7 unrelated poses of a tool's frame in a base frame.
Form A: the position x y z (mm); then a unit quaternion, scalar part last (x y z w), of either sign.
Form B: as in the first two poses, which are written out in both.
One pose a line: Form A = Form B
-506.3, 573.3, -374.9, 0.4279, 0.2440, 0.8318, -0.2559 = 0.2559, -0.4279, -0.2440, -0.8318, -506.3, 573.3, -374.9
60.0, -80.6, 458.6, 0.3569, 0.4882, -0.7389, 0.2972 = 0.2972, 0.3569, 0.4882, -0.7389, 60.0, -80.6, 458.6
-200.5, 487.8, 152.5, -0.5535, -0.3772, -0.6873, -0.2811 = 0.2811, 0.5535, 0.3772, 0.6873, -200.5, 487.8, 152.5
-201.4, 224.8, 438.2, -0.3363, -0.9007, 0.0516, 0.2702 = 0.2702, -0.3363, -0.9007, 0.0516, -201.4, 224.8, 438.2
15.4, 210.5, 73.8, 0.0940, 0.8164, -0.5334, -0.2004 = 0.2004, -0.0940, -0.8164, 0.5334, 15.4, 210.5, 73.8
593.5, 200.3, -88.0, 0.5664, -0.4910, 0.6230, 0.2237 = 0.2237, 0.5664, -0.4910, 0.6230, 593.5, 200.3, -88.0
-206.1, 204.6, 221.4, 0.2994, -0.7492, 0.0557, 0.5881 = 0.5881, 0.2994, -0.7492, 0.0557, -206.1, 204.6, 221.4
